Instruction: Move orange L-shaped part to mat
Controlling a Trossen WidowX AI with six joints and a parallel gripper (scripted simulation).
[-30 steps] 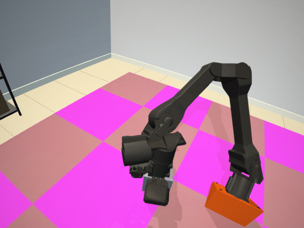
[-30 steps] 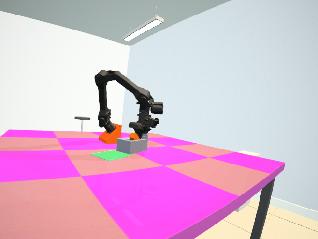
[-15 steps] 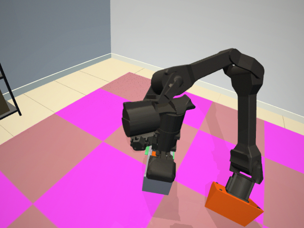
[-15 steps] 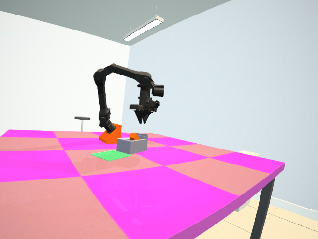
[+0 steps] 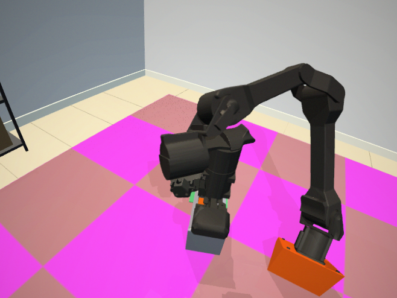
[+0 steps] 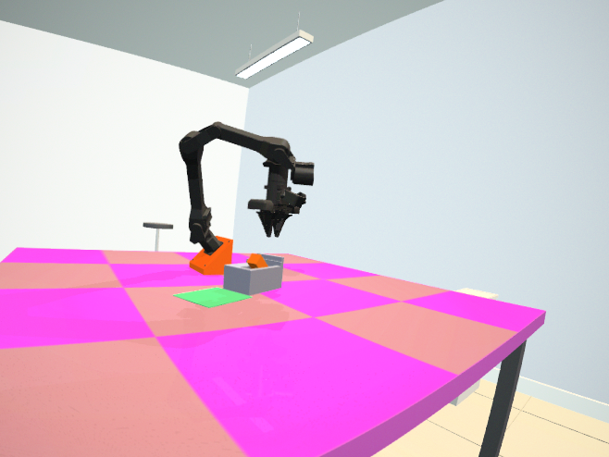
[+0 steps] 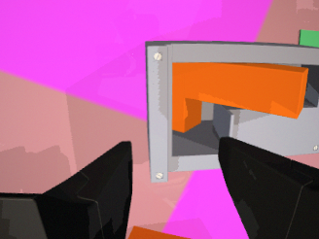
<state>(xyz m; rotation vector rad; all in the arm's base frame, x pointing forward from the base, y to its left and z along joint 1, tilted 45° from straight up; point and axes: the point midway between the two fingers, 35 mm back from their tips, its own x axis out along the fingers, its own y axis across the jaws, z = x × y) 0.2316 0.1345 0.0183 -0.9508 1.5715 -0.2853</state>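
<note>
The orange L-shaped part is 1 cm ahead of my gripper tip, 4 cm to the right of it and 10 cm below it. From my gripper tip the other things lie so: green mat: 8 cm ahead, 20 cm to the right, 16 cm below.
</note>
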